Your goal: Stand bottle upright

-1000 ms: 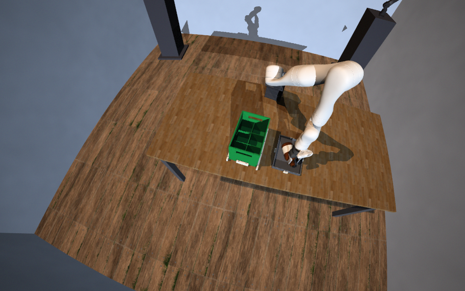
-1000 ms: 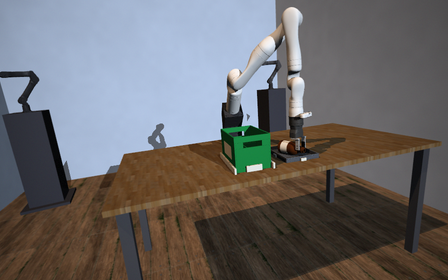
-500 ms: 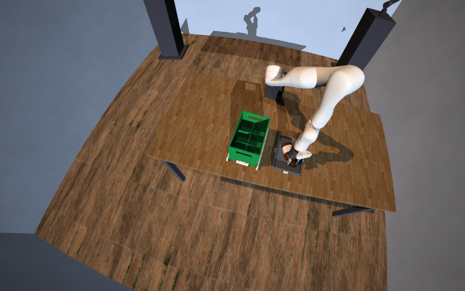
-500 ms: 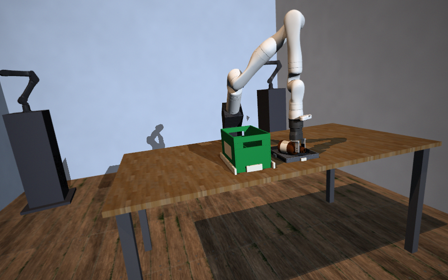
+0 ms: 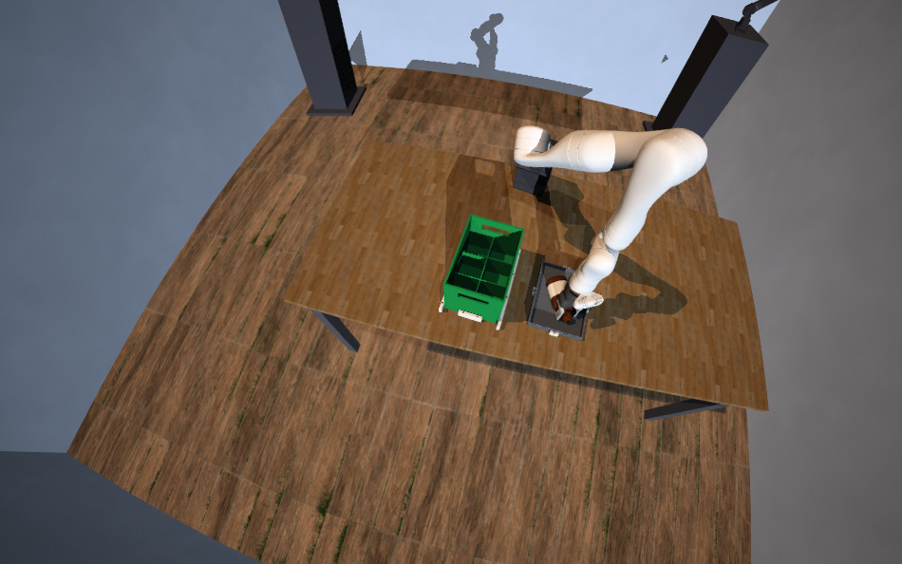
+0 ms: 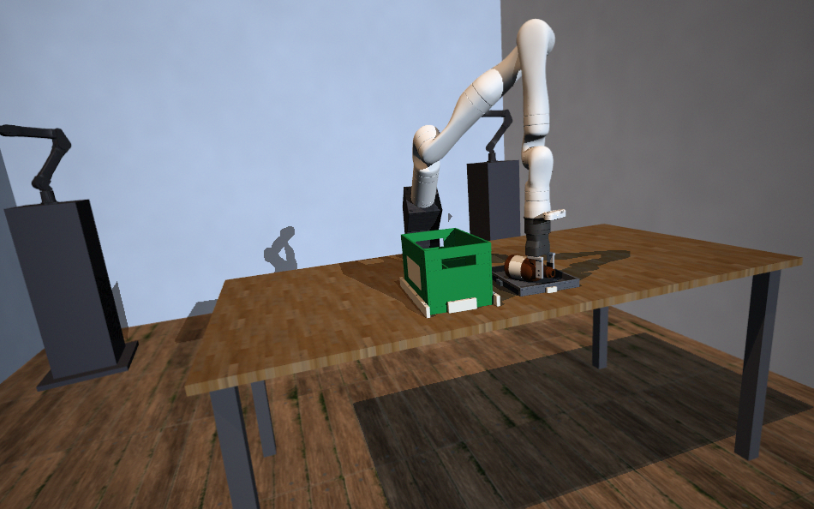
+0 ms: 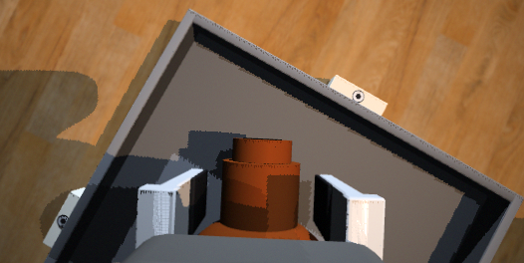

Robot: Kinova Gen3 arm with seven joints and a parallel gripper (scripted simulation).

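Now: hand 5 cm past the brown bottle, 1 cm to the left of it and 1 cm above it. From my hand the other things lie so: green crate (11 cm behind, 29 cm to the right, 4 cm above); tray (7 cm behind, 1 cm to the right, 3 cm below).
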